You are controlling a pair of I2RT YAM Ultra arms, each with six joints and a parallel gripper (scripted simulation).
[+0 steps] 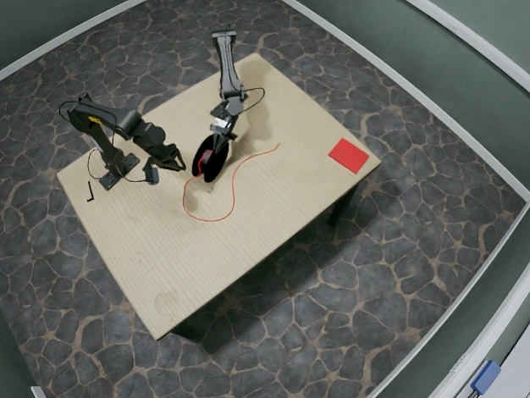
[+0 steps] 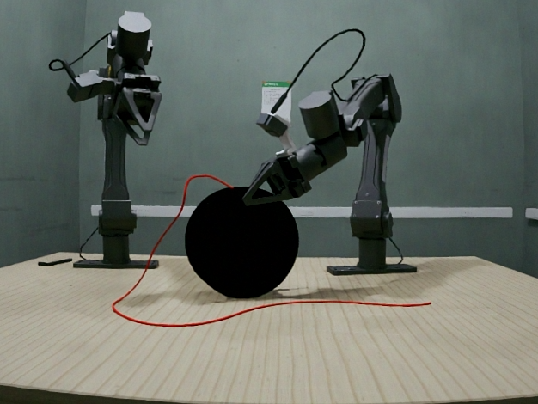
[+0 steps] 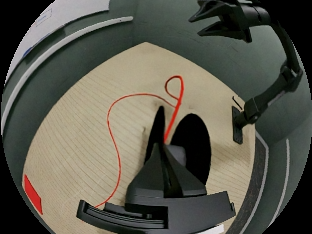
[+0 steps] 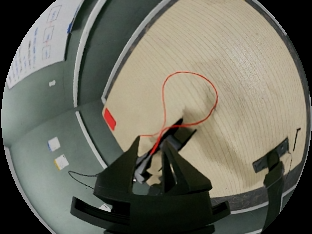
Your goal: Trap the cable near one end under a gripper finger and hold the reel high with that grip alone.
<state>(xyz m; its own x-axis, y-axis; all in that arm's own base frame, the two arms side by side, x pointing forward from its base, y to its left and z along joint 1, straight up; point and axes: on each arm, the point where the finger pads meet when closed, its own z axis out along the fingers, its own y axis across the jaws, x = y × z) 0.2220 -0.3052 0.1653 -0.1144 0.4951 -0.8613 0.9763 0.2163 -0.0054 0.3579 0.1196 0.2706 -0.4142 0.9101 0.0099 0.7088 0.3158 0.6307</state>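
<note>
Right now the black reel is 7 cm below my left hand, 2 cm behind it and 1 cm to the right of it. The rest, counted from my left hand: flat red square: 50 cm to the left, 27 cm ahead, 16 cm below; then small black hex key: 51 cm to the right, 26 cm behind, 16 cm below.
</note>
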